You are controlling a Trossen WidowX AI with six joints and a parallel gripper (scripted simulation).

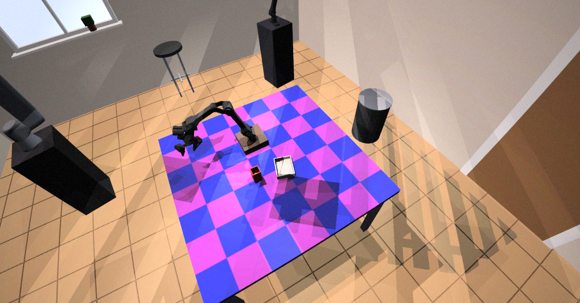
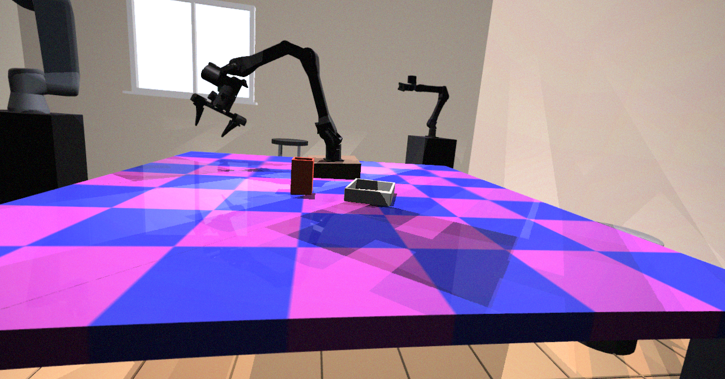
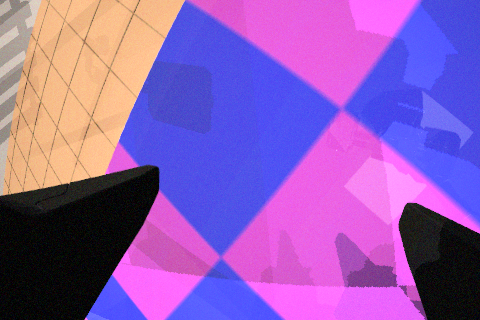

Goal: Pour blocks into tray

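The green block lies 39 cm ahead of my gripper tip, 28 cm to the left of it and 9 cm below it. From my gripper tip the other things lie so: red square cup (39 cm ahead, 28 cm to the left, 10 cm below); white shallow tray (46 cm to the left, 46 cm ahead, 13 cm below).
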